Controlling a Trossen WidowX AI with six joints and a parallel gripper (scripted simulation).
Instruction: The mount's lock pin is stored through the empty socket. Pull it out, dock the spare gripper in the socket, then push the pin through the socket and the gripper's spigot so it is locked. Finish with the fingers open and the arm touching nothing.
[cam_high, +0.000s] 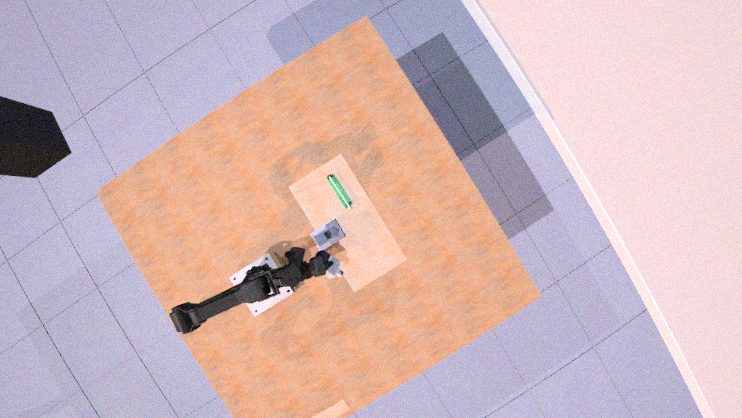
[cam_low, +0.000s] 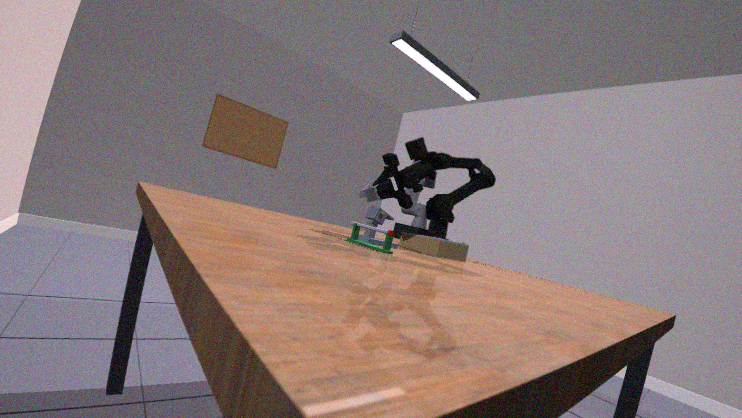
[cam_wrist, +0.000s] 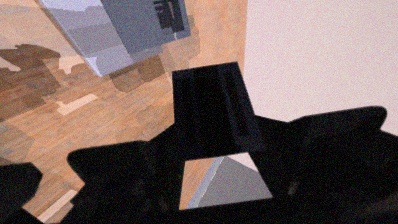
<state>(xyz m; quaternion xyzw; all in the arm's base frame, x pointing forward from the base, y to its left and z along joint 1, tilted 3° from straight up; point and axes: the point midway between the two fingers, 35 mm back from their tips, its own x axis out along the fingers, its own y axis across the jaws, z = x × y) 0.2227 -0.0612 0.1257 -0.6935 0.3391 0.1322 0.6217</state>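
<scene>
My gripper tip is 3 cm short of the socket, 9 cm to the right of it and 10 cm above it. The rest, counted from my gripper tip: green pin cradle 14 cm ahead, 21 cm to the left, 13 cm below; then spare gripper 1 cm to the right.
</scene>
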